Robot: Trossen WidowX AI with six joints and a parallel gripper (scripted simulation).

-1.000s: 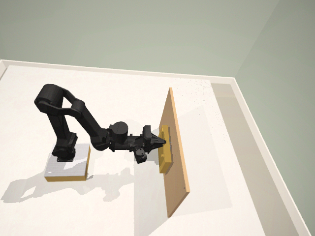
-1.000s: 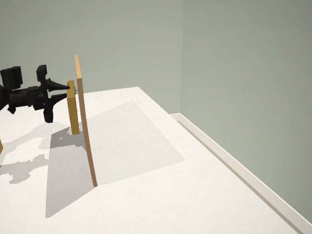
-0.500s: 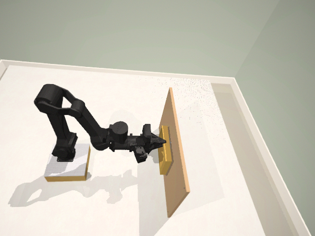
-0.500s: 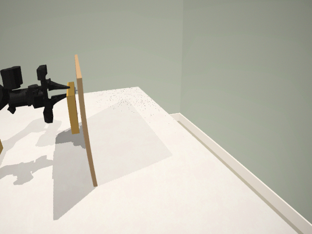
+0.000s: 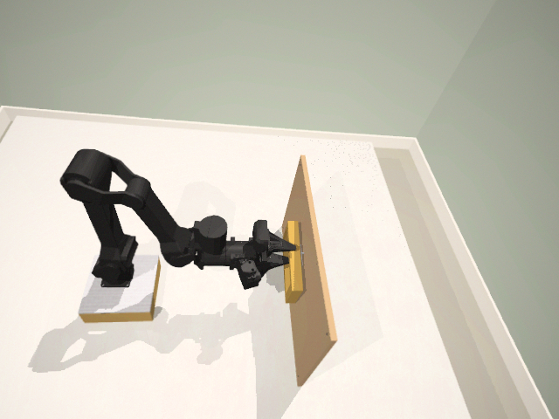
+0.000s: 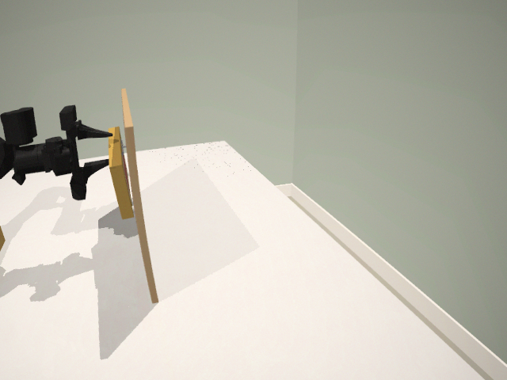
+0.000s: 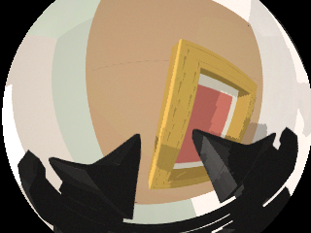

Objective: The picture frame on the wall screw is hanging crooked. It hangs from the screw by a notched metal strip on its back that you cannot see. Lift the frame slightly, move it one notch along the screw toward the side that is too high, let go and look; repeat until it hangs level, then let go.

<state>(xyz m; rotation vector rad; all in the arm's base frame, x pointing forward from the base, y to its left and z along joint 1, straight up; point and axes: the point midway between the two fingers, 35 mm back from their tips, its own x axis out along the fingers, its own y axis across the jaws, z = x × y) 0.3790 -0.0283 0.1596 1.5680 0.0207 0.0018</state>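
My gripper tip is 1 cm short of the yellow picture frame, 1 cm to the right of it and 5 cm above it. From my gripper tip the other things lie so: wall board (2 cm ahead, 1 cm to the left, 6 cm below).
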